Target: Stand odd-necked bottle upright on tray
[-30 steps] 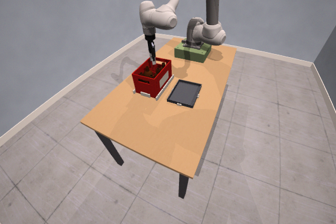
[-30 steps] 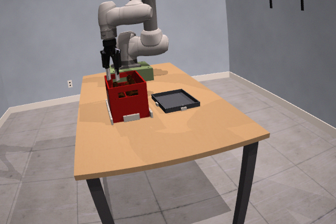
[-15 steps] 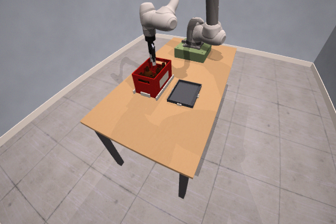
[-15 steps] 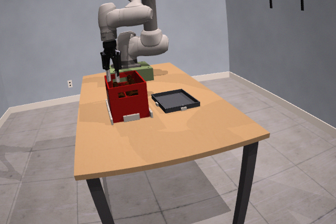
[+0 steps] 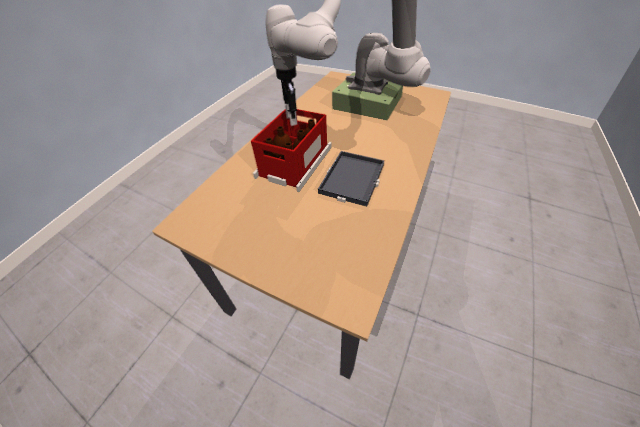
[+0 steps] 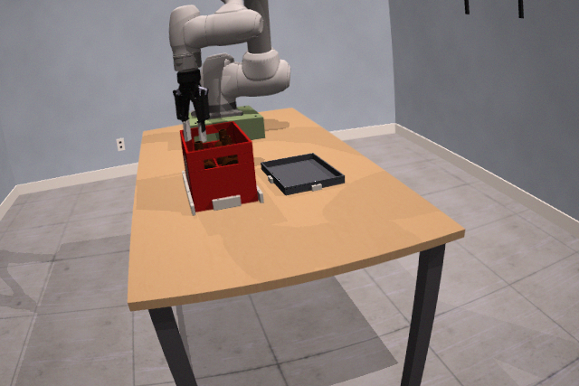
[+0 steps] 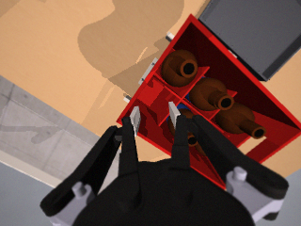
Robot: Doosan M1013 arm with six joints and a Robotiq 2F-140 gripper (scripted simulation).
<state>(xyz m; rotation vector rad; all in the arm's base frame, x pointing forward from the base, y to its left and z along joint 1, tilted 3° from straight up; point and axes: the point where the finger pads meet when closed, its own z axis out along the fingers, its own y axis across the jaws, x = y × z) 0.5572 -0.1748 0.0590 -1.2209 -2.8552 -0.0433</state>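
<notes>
Right now the red crate is 90 mm below my hand, 90 mm ahead of it and 40 mm to the left of it. Round my hand: dark grey tray 310 mm to the left, 160 mm below, 100 mm ahead; glass bottle 180 mm ahead, 90 mm below.
</notes>
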